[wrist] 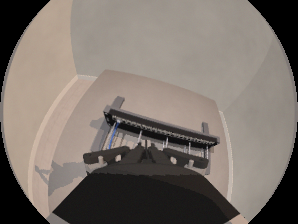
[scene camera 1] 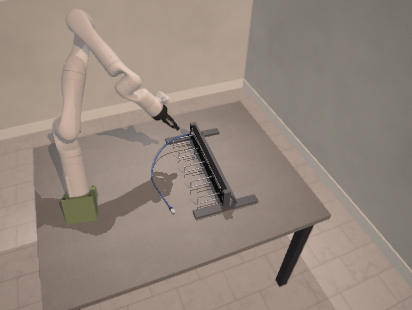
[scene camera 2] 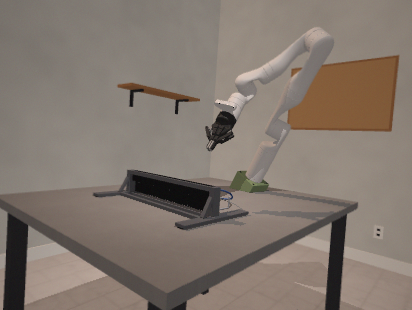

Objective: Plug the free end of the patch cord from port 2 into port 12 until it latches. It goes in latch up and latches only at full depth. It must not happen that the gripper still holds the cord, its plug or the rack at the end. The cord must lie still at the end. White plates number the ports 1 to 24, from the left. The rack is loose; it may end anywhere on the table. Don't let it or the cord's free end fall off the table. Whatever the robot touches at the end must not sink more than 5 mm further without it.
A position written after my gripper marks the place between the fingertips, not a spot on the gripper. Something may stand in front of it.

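What I can see here is my gripper (scene camera 2: 208,150), and the wrist view gives me the same gripper (wrist: 145,145).
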